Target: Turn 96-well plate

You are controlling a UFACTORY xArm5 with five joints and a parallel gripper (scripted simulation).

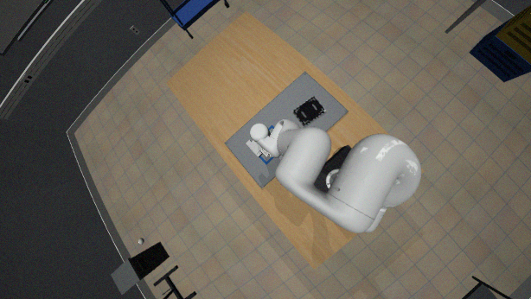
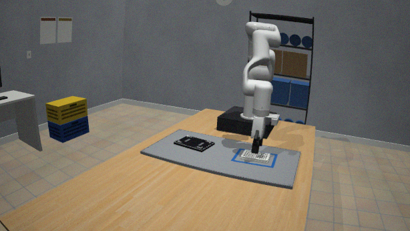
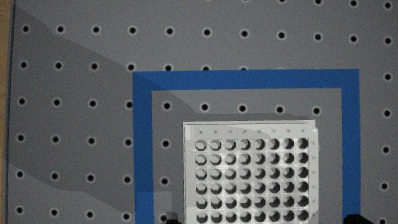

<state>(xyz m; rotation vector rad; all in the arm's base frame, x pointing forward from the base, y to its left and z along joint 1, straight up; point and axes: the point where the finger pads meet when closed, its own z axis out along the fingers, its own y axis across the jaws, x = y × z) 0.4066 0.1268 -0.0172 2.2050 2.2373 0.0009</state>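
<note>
My gripper is now 4 cm above the white 96-well plate. The rest, counted from my hand: black plate nest: 2 cm behind, 32 cm to the right, 5 cm below; A1 mark: 9 cm behind, 38 cm to the right, 4 cm below.
</note>
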